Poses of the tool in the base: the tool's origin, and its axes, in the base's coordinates. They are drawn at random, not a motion.
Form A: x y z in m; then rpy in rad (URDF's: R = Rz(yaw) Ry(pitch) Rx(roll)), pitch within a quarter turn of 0, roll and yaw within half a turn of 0.
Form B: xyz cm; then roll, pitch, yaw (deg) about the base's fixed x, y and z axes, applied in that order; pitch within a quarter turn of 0, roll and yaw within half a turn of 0. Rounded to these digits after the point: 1 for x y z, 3 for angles.
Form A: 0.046 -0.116 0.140 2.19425 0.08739 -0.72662
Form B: 4.6 -11.6 14.0 125.721 5.007 -41.632
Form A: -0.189 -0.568 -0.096 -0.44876 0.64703 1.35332
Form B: -18.9 -56.8 -9.6 -25.712 37.072 77.540
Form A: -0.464 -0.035 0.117 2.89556 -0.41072 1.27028
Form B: -46.4 -3.5 11.7 165.903 -23.533 72.782
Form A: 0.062 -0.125 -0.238 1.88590 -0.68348 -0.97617
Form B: 6.2 -12.5 -23.8 108.054 -39.161 -55.930
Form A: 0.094 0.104 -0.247 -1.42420 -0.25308 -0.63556
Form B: 9.4 10.4 -24.7 -81.601 -14.500 -36.415
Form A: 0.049 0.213 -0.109 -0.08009 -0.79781 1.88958
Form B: 4.9 21.3 -10.9 -4.589 -45.711 108.265
